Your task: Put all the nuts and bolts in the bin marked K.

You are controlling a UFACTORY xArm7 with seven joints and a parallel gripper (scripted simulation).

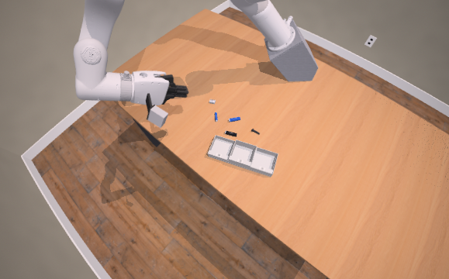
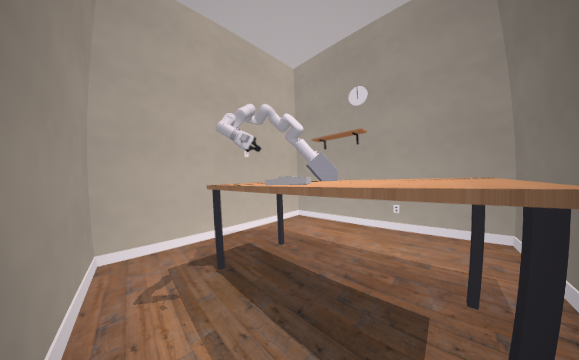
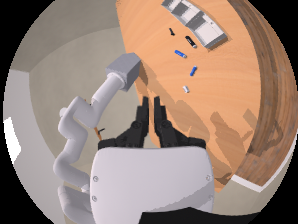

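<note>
The bin lies 1 cm behind my hand, 24 cm to the left of it and 21 cm below it. Also, from my hand: small black part 7 cm behind, 15 cm to the left, 23 cm below; blue piece 13 cm behind, 12 cm to the left, 23 cm below; grey nut 15 cm behind, 2 cm to the right, 23 cm below.
</note>
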